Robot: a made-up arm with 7 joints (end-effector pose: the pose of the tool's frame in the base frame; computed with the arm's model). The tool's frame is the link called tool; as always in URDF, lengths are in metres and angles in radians.
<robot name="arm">
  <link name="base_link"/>
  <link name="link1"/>
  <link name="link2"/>
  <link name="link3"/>
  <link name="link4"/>
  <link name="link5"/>
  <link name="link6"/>
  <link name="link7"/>
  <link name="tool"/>
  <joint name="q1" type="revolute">
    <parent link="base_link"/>
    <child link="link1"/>
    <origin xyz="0 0 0.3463" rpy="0 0 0"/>
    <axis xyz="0 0 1"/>
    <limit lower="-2.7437" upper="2.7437" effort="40" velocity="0.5"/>
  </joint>
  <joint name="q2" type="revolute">
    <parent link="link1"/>
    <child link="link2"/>
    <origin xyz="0 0 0" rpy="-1.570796 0 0"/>
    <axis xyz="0 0 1"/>
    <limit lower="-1.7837" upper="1.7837" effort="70" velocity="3.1"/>
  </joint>
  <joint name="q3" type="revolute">
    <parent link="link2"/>
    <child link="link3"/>
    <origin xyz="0 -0.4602 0" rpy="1.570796 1.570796 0"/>
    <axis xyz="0 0 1"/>
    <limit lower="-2.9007" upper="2.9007" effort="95" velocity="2.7"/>
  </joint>
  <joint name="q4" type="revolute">
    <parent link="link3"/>
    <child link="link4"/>
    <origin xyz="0 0.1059 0" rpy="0 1.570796 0"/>
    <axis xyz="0 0 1"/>
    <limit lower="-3.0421" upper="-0.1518" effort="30" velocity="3"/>
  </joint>
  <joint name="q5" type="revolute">
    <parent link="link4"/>
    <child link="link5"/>
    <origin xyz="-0.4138 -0.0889 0" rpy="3.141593 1.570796 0"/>
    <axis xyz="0 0 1"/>
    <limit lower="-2.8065" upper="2.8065" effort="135" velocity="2.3"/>
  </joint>
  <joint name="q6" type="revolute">
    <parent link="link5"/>
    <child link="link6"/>
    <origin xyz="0 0 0" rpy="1.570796 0 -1.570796"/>
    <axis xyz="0 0 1"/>
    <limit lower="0.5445" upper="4.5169" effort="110" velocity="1.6"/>
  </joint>
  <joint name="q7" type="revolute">
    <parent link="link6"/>
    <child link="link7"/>
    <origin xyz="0.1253 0 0" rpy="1.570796 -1.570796 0"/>
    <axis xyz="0 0 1"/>
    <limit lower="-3.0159" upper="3.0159" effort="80" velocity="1.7"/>
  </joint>
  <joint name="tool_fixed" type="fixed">
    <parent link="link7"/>
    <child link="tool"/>
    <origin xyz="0 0 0" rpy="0 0 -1.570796"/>
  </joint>
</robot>
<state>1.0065 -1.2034 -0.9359 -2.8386 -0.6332 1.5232 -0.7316</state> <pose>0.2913 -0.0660 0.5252 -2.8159 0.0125 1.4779</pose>
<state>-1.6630 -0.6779 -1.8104 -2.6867 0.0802 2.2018 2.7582</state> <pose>-0.4486 0.1782 0.3253 2.2133 -0.2552 0.2845</pose>
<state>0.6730 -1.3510 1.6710 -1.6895 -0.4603 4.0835 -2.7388</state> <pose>-0.7208 -0.0259 0.3979 -1.8642 0.3405 1.4285</pose>
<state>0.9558 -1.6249 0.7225 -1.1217 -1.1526 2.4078 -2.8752</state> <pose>-0.7870 -0.4314 0.6214 0.0385 -0.1401 0.2488</pose>
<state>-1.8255 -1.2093 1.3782 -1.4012 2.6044 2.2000 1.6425</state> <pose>0.6929 0.3166 0.6924 -1.6536 1.3302 -0.8979</pose>
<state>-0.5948 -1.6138 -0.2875 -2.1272 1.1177 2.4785 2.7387</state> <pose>-0.4203 -0.0213 0.8754 0.4296 0.7102 0.5720</pose>
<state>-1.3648 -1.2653 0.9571 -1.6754 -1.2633 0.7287 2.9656</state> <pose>0.3699 0.4041 0.8899 -1.5160 0.7800 1.9567</pose>
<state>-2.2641 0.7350 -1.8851 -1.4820 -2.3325 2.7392 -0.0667</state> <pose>-0.6074 0.1518 0.7892 0.0469 0.8935 2.2895</pose>
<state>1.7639 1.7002 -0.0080 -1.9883 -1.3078 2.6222 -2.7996</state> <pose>-0.1551 0.2704 -0.2864 2.7367 -0.7531 -0.1050</pose>
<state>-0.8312 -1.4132 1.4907 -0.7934 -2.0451 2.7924 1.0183</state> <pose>-0.2381 0.8750 0.4018 0.7835 0.8552 2.5855</pose>
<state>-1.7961 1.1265 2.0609 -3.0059 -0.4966 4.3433 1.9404</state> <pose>0.2025 -0.1511 0.5585 -0.5991 0.7324 -0.2226</pose>
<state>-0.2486 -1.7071 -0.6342 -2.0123 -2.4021 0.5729 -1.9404</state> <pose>-0.5518 -0.2934 0.7385 3.1408 0.6726 -0.3374</pose>
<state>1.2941 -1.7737 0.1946 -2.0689 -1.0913 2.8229 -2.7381</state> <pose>-0.3350 -0.3951 0.8020 -0.2269 0.3795 0.4390</pose>
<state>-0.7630 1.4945 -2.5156 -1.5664 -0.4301 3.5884 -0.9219</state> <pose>0.2371 -0.6562 0.7441 -0.1018 0.8557 -1.9913</pose>
